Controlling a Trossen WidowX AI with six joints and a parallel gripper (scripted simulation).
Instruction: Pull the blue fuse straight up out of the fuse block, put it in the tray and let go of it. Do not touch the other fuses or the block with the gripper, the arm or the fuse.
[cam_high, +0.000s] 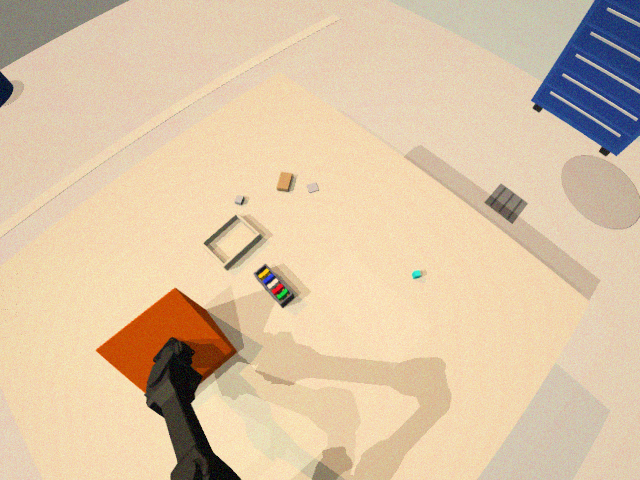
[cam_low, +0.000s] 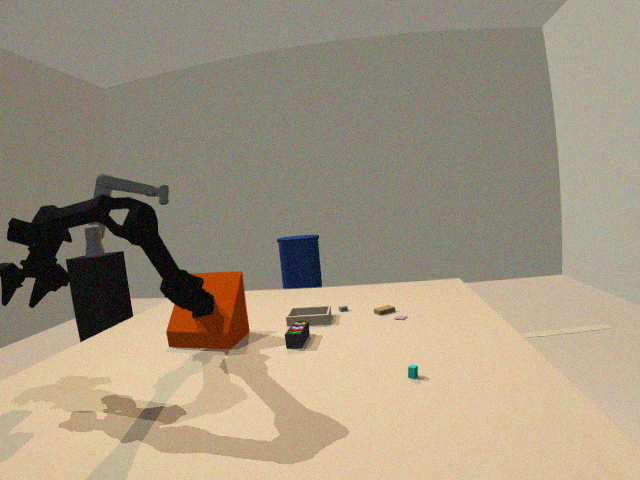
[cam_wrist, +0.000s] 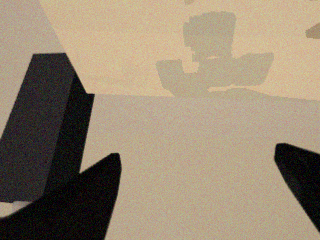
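Now: gripper tip 59 cm short of the blue fuse, 33 cm to the right of it and 18 cm above it. Round my gripper tip: brown block: 85 cm ahead, 51 cm to the left, 20 cm below; then teal cube: 84 cm ahead, 20 cm below, 4 cm to the left; then grey piece: 89 cm ahead, 43 cm to the left, 21 cm below.
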